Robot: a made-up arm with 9 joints. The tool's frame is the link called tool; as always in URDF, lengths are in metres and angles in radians. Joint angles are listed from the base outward.
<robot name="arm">
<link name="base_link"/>
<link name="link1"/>
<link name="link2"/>
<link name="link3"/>
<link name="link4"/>
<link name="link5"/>
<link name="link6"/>
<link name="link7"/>
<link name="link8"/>
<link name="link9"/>
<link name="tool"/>
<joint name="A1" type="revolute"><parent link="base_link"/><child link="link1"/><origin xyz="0 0 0.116" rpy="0 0 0"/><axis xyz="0 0 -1"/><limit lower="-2.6" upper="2.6"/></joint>
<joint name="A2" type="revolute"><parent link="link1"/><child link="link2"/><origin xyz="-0.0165 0.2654 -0.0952" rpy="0 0 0"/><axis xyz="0 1 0"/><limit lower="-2.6" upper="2.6"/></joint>
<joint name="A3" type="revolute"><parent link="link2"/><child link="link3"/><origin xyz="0.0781 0.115 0.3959" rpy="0 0 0"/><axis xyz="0 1 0"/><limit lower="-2.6" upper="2.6"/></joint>
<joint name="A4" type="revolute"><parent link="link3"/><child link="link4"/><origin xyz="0.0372 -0.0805 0.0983" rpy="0 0 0"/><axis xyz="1 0 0"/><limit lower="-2.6" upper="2.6"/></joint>
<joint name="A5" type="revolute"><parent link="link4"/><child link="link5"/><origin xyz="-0.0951 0.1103 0.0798" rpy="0 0 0"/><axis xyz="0 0 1"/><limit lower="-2.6" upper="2.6"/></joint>
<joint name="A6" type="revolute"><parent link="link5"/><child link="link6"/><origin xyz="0.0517 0.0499 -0.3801" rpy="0 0 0"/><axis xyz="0 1 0"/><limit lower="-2.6" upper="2.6"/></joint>
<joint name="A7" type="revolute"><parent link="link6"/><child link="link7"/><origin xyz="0.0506 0.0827 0.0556" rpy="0 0 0"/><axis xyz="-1 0 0"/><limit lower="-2.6" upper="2.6"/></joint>
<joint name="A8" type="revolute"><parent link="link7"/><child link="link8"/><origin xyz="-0.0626 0.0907 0.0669" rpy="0 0 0"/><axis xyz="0 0 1"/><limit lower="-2.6" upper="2.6"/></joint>
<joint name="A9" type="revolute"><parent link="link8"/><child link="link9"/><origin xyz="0.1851 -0.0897 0.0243" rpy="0 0 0"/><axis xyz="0 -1 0"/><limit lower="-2.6" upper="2.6"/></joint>
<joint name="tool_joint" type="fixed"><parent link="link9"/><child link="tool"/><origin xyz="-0.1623 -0.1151 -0.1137" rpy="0 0 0"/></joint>
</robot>
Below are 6 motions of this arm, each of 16 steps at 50 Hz.
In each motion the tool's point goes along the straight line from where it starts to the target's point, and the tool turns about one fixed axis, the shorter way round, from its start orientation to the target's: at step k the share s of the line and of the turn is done. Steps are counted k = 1, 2, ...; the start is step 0. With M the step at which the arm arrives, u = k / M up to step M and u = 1 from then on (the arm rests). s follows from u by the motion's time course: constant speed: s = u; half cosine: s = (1 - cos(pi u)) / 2; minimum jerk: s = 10 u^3 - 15 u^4 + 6 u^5.
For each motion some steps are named. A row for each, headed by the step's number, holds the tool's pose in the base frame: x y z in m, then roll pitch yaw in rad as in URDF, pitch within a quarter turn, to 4 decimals.
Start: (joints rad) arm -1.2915 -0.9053 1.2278 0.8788 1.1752 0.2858 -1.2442 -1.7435 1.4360
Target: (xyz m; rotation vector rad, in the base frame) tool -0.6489 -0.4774 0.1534 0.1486 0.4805 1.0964
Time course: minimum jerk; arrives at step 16
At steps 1, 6, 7, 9, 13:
1: -0.6788 -0.4392 0.2861 0.2259 0.4437 0.8706
6: -0.6706 -0.4497 0.2498 0.2716 0.4100 0.9583
7: -0.6674 -0.4538 0.2353 0.2888 0.3956 0.9924
9: -0.6604 -0.4627 0.2045 0.3231 0.3632 1.0635
13: -0.6504 -0.4755 0.1599 0.3676 0.3125 1.1626

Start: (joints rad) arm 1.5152 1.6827 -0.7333 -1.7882 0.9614 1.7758 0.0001 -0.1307 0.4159
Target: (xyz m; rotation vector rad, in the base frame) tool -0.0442 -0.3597 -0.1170 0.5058 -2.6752 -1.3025
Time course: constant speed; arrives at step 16
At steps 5, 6, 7, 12, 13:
5: -0.0399 -0.3691 -0.0592 2.5914 0.0859 -2.8470
6: -0.0403 -0.3683 -0.0645 2.5597 0.0804 -2.8421
7: -0.0407 -0.3674 -0.0697 2.5280 0.0751 -2.8370
12: -0.0427 -0.3631 -0.0960 2.3691 0.0509 -2.8094
13: -0.0430 -0.3623 -0.1012 2.3373 0.0466 -2.8034

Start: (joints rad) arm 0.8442 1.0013 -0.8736 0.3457 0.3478 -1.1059 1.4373 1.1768 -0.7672
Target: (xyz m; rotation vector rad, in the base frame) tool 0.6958 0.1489 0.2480 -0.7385 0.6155 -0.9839
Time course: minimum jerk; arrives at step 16
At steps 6, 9, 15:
6: 0.7056 0.2137 0.2817 -1.1719 0.2585 -1.1036
9: 0.7010 0.1832 0.2659 -1.0497 0.1973 -1.1102
15: 0.6958 0.1491 0.2481 -0.9137 0.1302 -1.1263

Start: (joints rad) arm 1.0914 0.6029 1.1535 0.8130 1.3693 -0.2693 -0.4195 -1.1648 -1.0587
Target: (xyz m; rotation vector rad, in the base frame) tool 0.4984 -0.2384 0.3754 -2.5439 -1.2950 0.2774
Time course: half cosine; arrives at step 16
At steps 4, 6, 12, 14, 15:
4: 0.4413 -0.0865 0.4555 -3.1017 0.0832 0.8326
6: 0.4522 -0.1154 0.4402 -3.0458 0.0789 0.8556
12: 0.4886 -0.2123 0.3891 -2.8595 0.0551 0.9303
14: 0.4959 -0.2316 0.3790 -2.8227 0.0488 0.9446
15: 0.4978 -0.2367 0.3763 -2.8131 0.0470 0.9483

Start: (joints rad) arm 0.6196 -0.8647 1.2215 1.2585 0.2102 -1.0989 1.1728 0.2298 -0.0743
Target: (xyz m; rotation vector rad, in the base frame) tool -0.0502 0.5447 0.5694 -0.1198 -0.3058 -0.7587
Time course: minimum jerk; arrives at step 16
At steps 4, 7, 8, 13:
4: 0.0413 0.6119 0.5792 0.0715 -0.1558 -1.3048
7: 0.0127 0.5909 0.5762 0.0603 -0.2108 -1.1396
8: 0.0009 0.5822 0.5749 0.0529 -0.2329 -1.0705
13: -0.0452 0.5484 0.5699 0.0092 -0.3127 -0.7962

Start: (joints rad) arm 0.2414 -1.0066 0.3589 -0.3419 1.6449 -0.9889 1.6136 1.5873 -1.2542
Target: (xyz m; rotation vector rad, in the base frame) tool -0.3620 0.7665 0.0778 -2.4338 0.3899 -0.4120
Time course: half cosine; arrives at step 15
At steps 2, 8, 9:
2: -0.3897 0.6433 -0.0803 -2.6294 -0.3789 -0.0140
8: -0.3749 0.7088 0.0038 -2.5206 -0.2903 -0.2207
9: -0.3720 0.7220 0.0207 -2.5015 -0.2701 -0.2603

